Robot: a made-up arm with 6 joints.
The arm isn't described. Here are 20 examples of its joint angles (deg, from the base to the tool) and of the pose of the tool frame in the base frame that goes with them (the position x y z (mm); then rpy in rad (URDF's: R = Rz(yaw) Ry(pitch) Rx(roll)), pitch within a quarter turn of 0, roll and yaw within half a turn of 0).
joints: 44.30 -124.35 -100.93 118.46 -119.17 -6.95
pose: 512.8 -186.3 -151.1 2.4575 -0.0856 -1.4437
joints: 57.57 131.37 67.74 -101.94 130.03 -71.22
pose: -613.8 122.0 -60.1 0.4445 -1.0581 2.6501
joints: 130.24 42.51 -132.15 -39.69 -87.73 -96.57
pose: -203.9 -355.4 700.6 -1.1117 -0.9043 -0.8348
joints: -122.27 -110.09 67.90 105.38 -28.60 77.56
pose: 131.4 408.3 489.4 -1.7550 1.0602 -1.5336
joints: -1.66 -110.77 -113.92 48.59 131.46 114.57
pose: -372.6 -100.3 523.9 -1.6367 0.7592 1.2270
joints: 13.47 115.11 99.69 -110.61 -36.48 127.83
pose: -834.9 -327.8 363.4 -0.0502 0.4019 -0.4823
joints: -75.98 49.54 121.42 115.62 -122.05 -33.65
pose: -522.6 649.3 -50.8 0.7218 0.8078 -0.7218
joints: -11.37 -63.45 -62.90 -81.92 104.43 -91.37
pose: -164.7 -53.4 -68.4 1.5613 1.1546 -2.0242
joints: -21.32 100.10 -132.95 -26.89 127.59 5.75
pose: -786.6 364.0 139.2 2.0710 1.0098 0.7766
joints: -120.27 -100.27 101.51 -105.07 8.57 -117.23
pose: 388.5 907.8 65.6 -2.7447 0.8298 -0.2263
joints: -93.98 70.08 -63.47 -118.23 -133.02 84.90
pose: 336.3 626.5 809.4 -1.7101 1.1163 1.0622
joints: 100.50 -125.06 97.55 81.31 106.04 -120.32
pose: 767.5 -513.8 -155.6 0.6111 -0.5387 0.9353
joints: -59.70 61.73 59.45 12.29 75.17 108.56
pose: 262.7 244.0 480.9 -0.8693 -0.6643 1.9907
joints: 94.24 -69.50 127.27 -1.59 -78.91 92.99
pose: 61.1 25.5 52.5 0.4772 0.1408 -2.1485
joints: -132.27 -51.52 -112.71 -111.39 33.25 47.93
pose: -152.0 11.3 -57.4 0.2760 -0.2649 0.2062
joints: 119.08 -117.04 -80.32 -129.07 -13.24 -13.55
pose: 532.1 405.0 -172.1 -0.4271 -0.3710 3.1142
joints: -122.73 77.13 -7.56 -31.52 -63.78 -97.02
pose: 714.2 658.5 407.4 -0.4727 -0.2186 2.3928
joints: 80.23 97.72 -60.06 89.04 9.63 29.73
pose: -209.1 -730.3 -114.4 -0.1253 -0.6166 0.5866
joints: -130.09 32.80 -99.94 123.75 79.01 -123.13
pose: 256.2 329.2 -33.0 1.8838 0.4726 -0.7411
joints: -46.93 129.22 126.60 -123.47 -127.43 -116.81
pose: 93.4 231.8 414.4 -0.6822 -0.7256 1.1919
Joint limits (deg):
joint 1: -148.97..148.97
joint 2: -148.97..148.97
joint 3: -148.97..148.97
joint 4: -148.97..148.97
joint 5: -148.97..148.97
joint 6: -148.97..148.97
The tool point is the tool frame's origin. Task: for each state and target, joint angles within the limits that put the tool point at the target. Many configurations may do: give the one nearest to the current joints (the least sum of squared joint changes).
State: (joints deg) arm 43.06 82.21 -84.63 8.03 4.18 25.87
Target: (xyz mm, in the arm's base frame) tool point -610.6 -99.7 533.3
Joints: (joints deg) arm 33.48 115.91 -70.44 -0.33 31.95 28.58
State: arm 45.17 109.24 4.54 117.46 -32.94 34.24
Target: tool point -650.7 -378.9 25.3
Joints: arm 15.77 114.95 6.81 76.91 -23.47 32.61
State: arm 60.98 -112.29 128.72 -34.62 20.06 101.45
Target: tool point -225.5 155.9 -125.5
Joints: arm 30.97 -144.34 129.17 -12.83 -39.77 90.81
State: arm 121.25 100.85 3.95 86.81 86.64 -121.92
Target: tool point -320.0 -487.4 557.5
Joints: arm 126.54 54.04 24.69 105.03 118.90 -127.24
